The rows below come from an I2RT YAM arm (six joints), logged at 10 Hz.
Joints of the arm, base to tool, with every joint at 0 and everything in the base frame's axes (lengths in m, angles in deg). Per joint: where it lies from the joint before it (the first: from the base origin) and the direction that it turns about. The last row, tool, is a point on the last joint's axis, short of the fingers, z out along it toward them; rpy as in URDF.
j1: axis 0 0 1 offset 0 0 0.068
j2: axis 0 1 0 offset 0.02 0.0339 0.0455
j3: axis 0 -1 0 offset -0.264 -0.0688 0
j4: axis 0 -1 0 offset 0.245 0.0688 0.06
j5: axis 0 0 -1 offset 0.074 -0.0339 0.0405
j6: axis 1 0 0 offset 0.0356 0 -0.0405
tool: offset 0 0 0 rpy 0 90 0
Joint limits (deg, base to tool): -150..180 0..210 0..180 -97..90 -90..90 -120..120
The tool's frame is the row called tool.
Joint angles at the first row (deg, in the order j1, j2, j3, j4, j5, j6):
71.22 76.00 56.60 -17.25 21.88 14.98
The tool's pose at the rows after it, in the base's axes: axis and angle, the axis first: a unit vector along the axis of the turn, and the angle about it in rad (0 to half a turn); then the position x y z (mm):
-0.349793 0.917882 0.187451 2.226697 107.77 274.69 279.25
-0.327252 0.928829 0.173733 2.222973 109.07 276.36 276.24
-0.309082 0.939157 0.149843 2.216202 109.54 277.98 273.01
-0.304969 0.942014 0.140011 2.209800 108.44 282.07 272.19
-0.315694 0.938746 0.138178 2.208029 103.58 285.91 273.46
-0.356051 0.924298 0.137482 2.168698 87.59 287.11 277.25
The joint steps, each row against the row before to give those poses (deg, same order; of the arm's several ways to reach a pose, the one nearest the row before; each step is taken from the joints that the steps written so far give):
0.21 0.72 0.32 -0.36 2.52 2.54
0.12 0.93 0.36 -0.71 2.29 2.21
0.33 1.06 0.60 -1.48 3.02 1.81
0.60 1.05 0.82 -0.52 1.55 0.65
1.14 0.48 0.73 -0.50 0.56 -0.33
3.20 -1.26 -0.78 1.20 2.03 -3.34

